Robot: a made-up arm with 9 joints.
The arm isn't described. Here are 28 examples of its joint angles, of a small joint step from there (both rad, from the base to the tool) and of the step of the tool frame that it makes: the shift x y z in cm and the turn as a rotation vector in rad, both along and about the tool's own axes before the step.
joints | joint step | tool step
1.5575 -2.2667 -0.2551 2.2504 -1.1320 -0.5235 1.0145 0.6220 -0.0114 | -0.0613 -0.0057 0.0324 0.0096 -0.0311 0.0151 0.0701 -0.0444 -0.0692 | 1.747 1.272 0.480 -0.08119 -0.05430 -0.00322
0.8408 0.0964 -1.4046 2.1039 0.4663 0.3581 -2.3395 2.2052 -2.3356 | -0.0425 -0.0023 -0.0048 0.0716 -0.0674 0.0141 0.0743 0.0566 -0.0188 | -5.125 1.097 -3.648 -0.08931 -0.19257 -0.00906
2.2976 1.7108 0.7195 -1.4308 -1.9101 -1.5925 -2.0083 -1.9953 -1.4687 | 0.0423 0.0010 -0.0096 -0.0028 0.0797 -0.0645 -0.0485 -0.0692 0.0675 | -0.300 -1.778 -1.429 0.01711 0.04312 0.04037
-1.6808 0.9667 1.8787 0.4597 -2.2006 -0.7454 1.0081 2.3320 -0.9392 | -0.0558 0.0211 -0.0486 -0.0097 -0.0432 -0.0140 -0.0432 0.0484 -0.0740 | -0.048 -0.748 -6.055 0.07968 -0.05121 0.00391
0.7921 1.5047 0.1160 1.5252 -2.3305 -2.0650 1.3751 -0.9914 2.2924 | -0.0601 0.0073 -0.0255 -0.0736 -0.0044 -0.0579 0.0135 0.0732 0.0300 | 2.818 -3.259 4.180 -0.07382 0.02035 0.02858
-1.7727 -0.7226 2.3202 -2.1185 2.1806 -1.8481 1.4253 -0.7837 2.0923 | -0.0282 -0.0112 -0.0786 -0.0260 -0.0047 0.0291 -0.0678 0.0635 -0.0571 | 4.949 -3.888 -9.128 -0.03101 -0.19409 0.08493
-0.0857 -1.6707 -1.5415 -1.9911 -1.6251 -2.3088 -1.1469 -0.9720 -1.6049 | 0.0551 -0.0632 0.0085 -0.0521 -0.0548 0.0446 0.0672 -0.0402 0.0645 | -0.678 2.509 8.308 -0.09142 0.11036 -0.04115
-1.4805 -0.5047 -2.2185 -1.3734 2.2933 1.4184 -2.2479 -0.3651 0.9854 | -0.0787 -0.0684 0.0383 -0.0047 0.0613 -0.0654 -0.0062 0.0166 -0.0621 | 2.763 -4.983 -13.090 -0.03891 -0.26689 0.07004
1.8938 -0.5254 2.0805 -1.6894 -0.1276 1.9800 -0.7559 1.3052 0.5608 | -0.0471 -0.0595 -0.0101 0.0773 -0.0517 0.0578 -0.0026 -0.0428 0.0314 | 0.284 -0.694 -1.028 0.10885 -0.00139 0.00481
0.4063 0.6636 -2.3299 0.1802 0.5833 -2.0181 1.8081 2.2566 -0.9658 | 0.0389 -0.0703 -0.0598 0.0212 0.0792 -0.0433 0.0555 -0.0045 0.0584 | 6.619 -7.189 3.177 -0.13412 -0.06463 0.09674
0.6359 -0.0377 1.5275 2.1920 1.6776 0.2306 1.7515 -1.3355 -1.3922 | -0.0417 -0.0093 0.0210 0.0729 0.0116 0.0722 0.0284 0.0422 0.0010 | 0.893 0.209 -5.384 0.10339 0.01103 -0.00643
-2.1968 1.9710 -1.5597 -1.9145 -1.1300 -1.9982 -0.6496 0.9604 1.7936 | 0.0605 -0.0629 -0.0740 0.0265 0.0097 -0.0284 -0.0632 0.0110 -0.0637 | 2.031 0.186 -7.167 -0.02379 -0.18952 -0.00792
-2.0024 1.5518 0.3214 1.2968 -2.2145 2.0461 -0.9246 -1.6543 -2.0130 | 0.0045 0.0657 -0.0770 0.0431 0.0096 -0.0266 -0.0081 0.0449 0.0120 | -9.283 6.474 1.339 -0.08890 -0.12603 -0.04833
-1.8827 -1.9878 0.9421 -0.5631 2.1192 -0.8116 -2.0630 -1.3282 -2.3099 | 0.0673 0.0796 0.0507 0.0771 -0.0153 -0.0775 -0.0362 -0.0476 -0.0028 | -9.406 -5.573 -3.083 0.02575 -0.03549 -0.15838
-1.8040 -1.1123 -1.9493 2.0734 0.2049 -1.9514 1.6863 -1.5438 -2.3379 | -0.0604 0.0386 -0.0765 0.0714 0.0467 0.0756 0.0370 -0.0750 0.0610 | 4.862 2.226 -10.320 0.21808 -0.10025 0.04643
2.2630 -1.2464 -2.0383 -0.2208 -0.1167 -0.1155 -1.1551 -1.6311 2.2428 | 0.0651 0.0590 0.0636 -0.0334 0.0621 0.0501 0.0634 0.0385 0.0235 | 1.023 3.330 3.365 -0.00153 -0.01757 -0.04469
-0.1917 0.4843 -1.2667 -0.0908 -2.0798 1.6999 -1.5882 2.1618 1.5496 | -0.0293 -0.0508 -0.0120 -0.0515 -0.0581 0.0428 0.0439 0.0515 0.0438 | 3.146 -1.487 -1.556 -0.00724 -0.04396 -0.02146
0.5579 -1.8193 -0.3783 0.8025 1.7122 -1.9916 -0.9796 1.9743 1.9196 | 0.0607 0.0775 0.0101 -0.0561 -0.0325 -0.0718 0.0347 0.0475 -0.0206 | -5.166 0.694 2.489 -0.00482 0.05769 -0.06967
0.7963 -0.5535 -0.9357 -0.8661 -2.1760 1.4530 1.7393 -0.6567 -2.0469 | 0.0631 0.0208 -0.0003 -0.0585 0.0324 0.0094 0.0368 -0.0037 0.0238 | -3.862 4.075 -2.423 0.06905 0.04480 -0.07730
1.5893 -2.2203 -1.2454 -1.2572 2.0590 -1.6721 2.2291 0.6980 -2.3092 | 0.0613 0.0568 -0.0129 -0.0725 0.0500 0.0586 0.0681 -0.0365 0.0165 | 3.024 -1.137 5.382 0.10936 0.21647 0.04804
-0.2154 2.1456 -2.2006 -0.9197 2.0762 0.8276 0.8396 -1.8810 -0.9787 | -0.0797 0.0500 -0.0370 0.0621 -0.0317 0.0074 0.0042 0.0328 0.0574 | 2.317 -3.243 -1.692 -0.00758 0.00340 0.06524
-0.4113 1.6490 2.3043 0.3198 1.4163 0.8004 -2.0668 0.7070 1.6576 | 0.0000 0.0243 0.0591 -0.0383 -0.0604 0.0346 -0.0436 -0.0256 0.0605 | 3.604 0.584 -5.841 0.06126 -0.04881 0.01742
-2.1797 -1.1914 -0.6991 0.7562 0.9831 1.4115 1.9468 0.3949 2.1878 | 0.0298 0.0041 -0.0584 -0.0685 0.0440 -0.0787 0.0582 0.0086 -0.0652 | 6.715 -3.844 -9.707 0.09309 -0.15080 0.13569
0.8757 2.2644 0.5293 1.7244 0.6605 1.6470 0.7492 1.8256 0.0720 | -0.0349 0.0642 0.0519 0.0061 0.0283 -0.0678 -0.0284 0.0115 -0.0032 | 1.818 -1.916 -0.464 0.03246 -0.02876 0.03842
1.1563 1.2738 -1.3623 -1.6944 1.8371 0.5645 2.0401 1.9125 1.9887 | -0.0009 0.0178 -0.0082 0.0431 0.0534 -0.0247 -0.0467 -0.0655 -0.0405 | -2.014 0.461 0.214 -0.02428 -0.02189 -0.00704
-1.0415 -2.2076 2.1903 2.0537 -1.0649 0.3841 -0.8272 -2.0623 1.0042 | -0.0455 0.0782 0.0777 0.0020 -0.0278 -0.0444 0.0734 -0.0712 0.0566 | 5.419 -0.315 -1.373 -0.11975 -0.11961 -0.03100
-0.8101 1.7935 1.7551 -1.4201 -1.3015 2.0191 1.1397 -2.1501 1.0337 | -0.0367 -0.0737 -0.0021 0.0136 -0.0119 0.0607 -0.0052 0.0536 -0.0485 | 0.644 -2.296 -5.335 -0.01941 -0.11004 0.02529
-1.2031 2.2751 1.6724 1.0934 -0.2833 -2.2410 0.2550 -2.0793 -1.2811 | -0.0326 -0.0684 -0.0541 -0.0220 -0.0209 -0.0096 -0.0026 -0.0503 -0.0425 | -3.473 2.329 2.856 -0.08970 -0.08815 0.02156
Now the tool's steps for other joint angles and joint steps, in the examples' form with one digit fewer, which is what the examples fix.
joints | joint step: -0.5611 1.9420 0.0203 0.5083 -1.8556 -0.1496 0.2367 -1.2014 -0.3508 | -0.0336 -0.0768 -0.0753 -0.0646 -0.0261 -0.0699 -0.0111 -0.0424 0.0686
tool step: 2.47 -9.99 5.79 0.0388 0.0574 0.0963
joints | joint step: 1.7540 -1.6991 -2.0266 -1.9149 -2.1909 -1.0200 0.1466 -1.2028 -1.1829 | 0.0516 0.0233 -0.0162 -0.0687 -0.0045 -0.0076 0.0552 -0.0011 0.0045
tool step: -1.60 -5.00 -5.45 0.1348 -0.0590 0.0066
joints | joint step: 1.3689 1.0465 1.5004 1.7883 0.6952 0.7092 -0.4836 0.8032 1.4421 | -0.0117 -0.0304 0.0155 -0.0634 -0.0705 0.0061 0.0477 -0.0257 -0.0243
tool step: -3.86 2.68 7.39 0.0013 0.1079 -0.0481
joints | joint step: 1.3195 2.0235 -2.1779 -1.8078 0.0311 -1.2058 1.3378 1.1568 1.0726 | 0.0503 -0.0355 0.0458 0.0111 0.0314 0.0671 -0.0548 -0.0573 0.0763
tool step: 0.36 0.13 6.27 -0.0173 0.2083 0.0007
